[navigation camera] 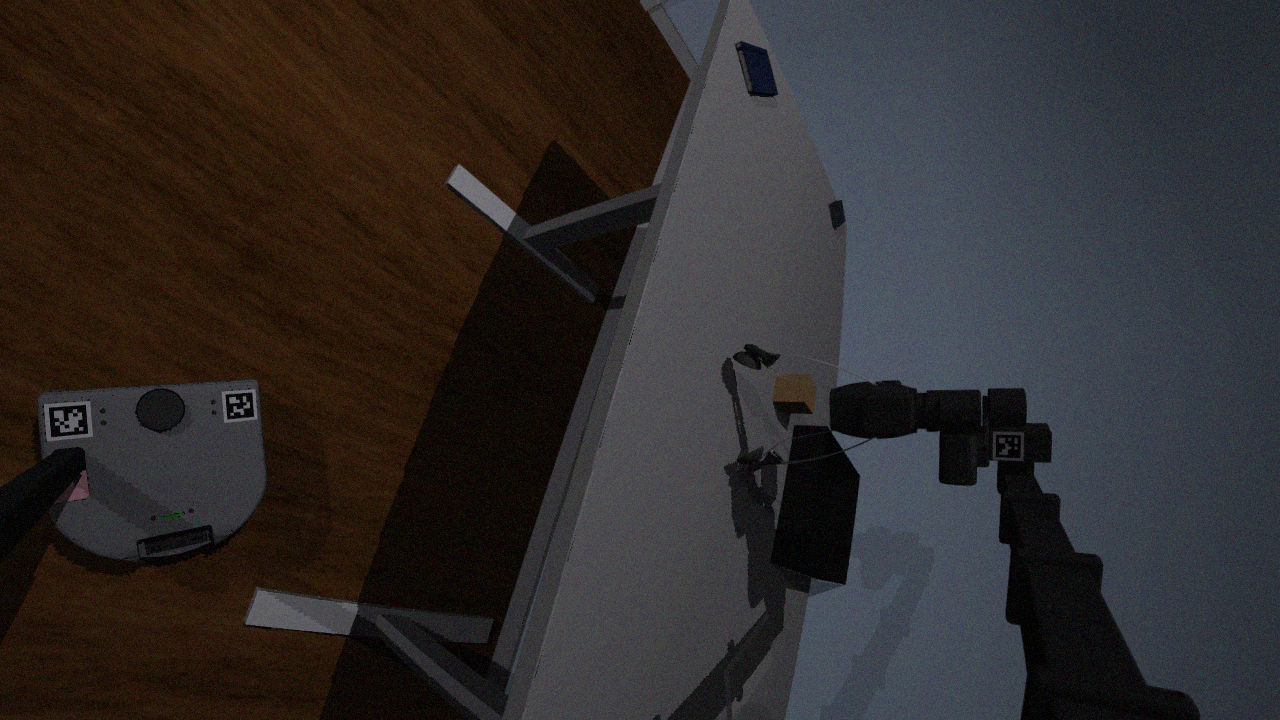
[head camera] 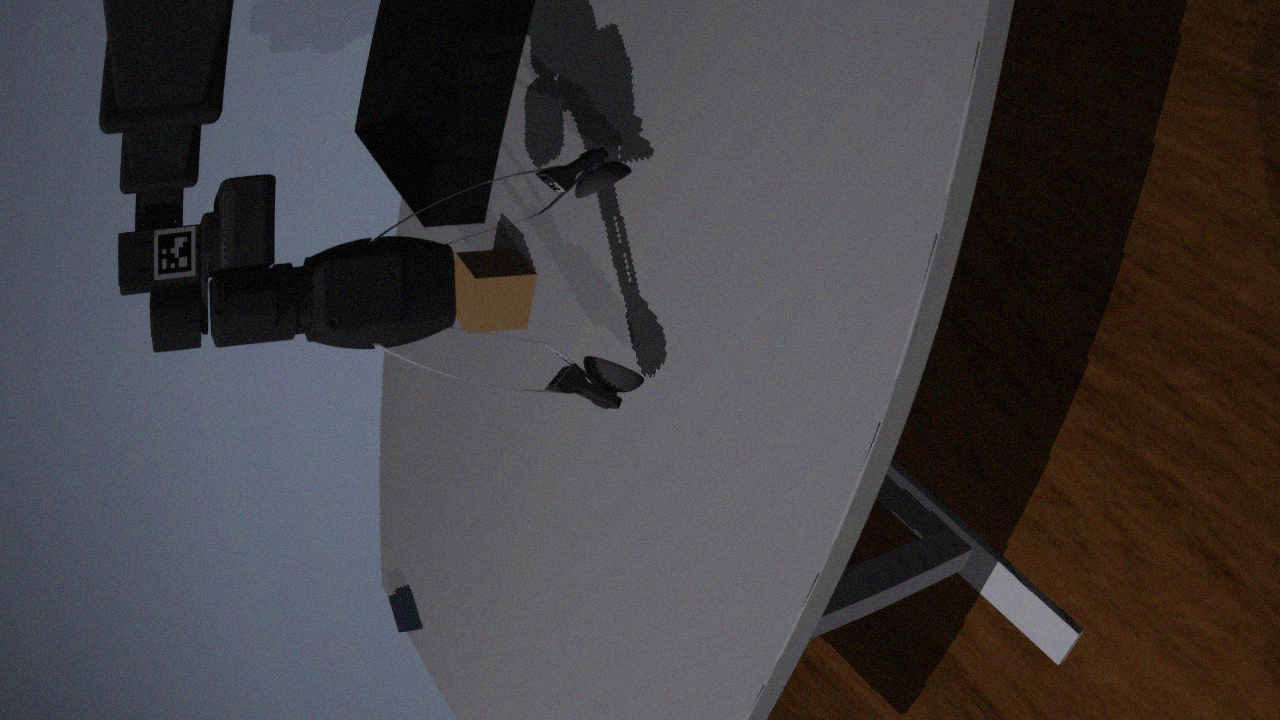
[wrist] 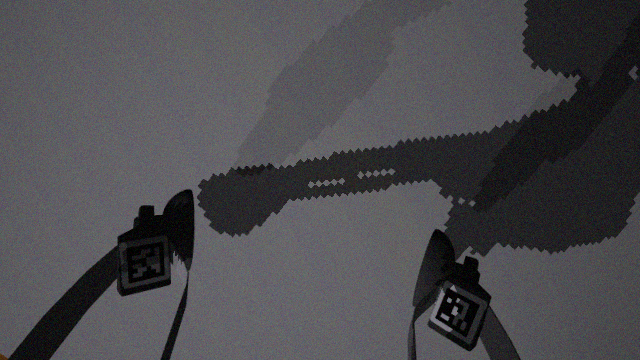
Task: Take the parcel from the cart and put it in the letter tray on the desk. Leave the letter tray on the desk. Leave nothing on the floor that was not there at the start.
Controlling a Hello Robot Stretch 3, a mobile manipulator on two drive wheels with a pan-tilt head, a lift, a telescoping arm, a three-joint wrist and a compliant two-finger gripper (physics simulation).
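Frame: origin at the robot's base, x back, y right, z up, level; metres.
Seen in the pictures: gripper, fingertip midpoint: (navigation camera: pixel 736 407) (head camera: pixel 632 272) (wrist: pixel 309 236); robot's base, link origin: (navigation camera: pixel 161 407).
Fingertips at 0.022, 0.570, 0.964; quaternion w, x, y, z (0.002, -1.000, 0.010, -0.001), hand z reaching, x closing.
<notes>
Offsets run from my fingertips to a thing's top centre, as dx, dy, dz. Level surfaces: height alone.
My gripper (head camera: pixel 605 275) (navigation camera: pixel 754 410) (wrist: pixel 309 236) is open, its fingers wide apart above the white desk top {dz -0.014} (head camera: pixel 680 501) (navigation camera: pixel 716 232) (wrist: pixel 300 310), with nothing between the fingertips. A tan box {+0.002, +0.199, +0.042} (head camera: pixel 496 300) (navigation camera: pixel 793 391) sits on the desk near the far edge, behind the fingertips and partly hidden by the gripper body in the head view. I cannot tell whether it is the parcel. A black box-like thing {+0.262, +0.353, +0.049} (head camera: pixel 447 107) (navigation camera: pixel 816 510) stands beside it; I cannot tell whether it is the letter tray. The cart cannot be made out.
A blue book-like thing {-0.595, +0.208, -0.002} (navigation camera: pixel 758 69) lies at the desk's far end. A small dark block {-0.430, +0.696, +0.004} (head camera: pixel 405 608) (navigation camera: pixel 836 214) is at its back edge. Desk feet (head camera: pixel 1029 608) (navigation camera: pixel 304 613) reach out over the wooden floor. My base (navigation camera: pixel 179 465) stands on the floor beside the desk.
</notes>
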